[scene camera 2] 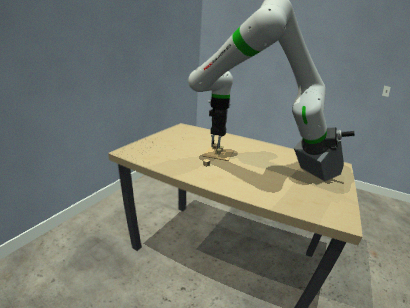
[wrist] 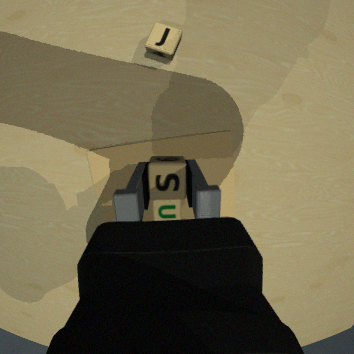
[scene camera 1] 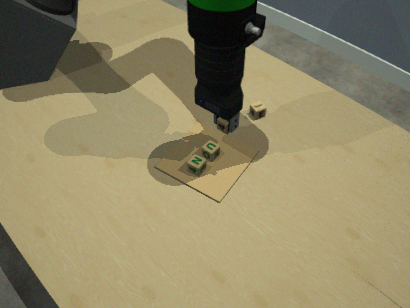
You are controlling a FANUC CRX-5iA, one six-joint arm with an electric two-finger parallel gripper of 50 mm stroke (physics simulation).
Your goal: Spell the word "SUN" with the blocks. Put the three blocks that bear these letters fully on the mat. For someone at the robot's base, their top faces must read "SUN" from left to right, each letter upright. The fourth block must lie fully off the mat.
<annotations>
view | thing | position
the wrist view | my gripper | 166, 174
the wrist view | thin wooden mat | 111, 167
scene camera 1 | my gripper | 226, 124
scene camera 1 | thin wooden mat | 220, 175
</annotations>
